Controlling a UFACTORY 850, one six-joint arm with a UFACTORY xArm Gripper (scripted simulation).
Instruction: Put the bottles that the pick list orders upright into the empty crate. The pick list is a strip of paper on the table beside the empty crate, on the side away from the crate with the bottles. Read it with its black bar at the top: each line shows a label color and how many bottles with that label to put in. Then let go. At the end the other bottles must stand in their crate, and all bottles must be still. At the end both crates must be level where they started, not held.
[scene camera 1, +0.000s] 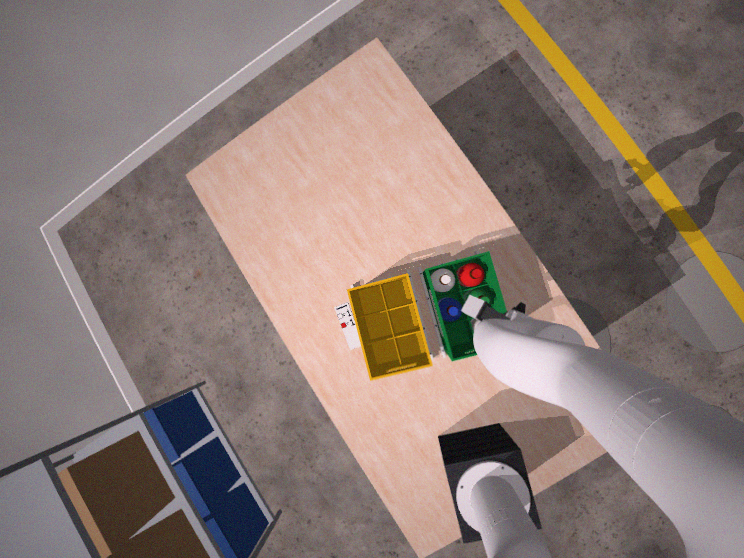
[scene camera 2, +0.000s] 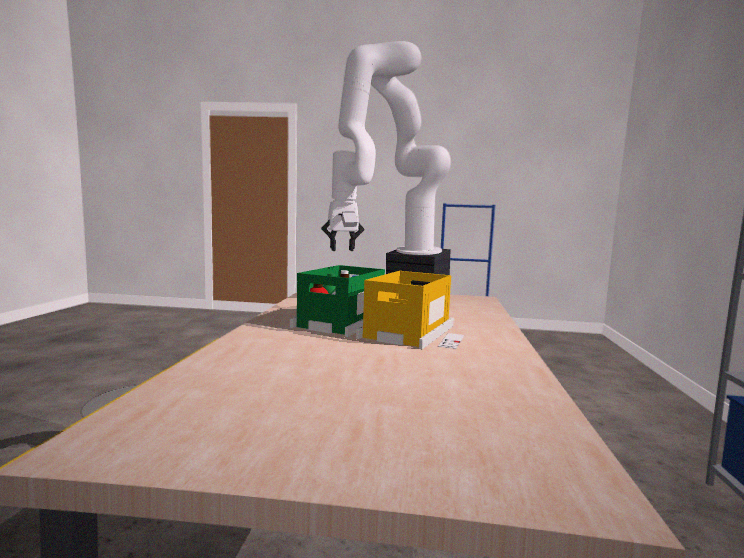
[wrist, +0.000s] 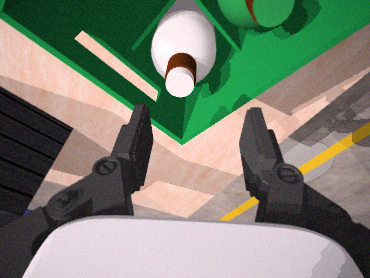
Labels:
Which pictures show the yellow crate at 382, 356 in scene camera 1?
Scene camera 1 and scene camera 2 only.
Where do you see the gripper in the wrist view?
196, 123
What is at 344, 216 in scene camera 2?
The gripper.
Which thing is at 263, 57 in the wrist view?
A green crate.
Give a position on a yellow crate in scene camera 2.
391, 304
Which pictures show the green crate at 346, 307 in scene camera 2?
Scene camera 1, scene camera 2 and the wrist view: all of them.

